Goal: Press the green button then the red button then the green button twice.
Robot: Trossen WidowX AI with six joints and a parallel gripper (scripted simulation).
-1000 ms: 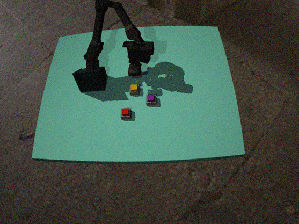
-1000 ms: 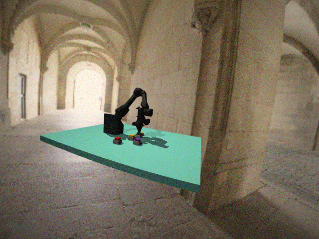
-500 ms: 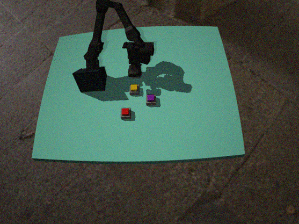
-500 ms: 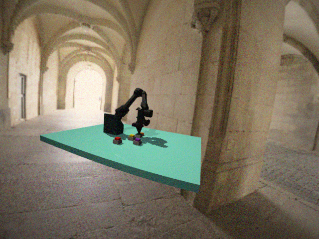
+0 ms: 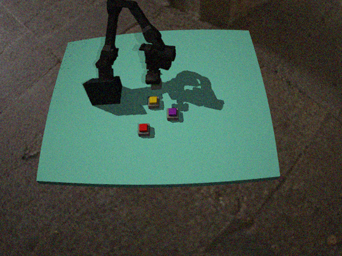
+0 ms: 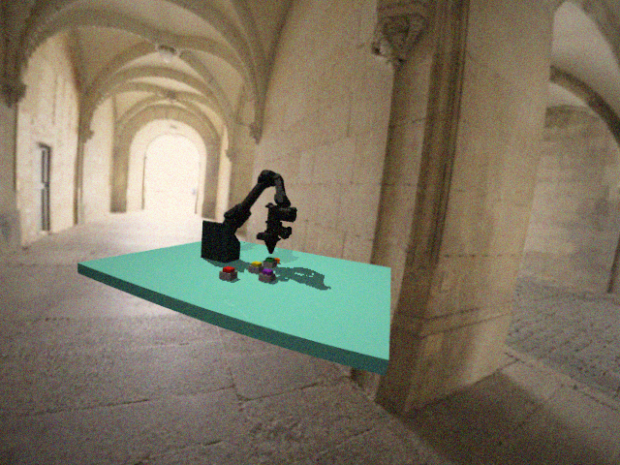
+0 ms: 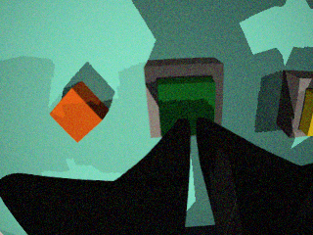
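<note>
The green button is 30 mm below my gripper tip. The rest, counted from my gripper tip: yellow button 20 mm behind, 100 mm to the right, 30 mm below; then orange block 80 mm to the left, 50 mm below; then purple button 50 mm ahead, 180 mm to the right, 30 mm below.
</note>
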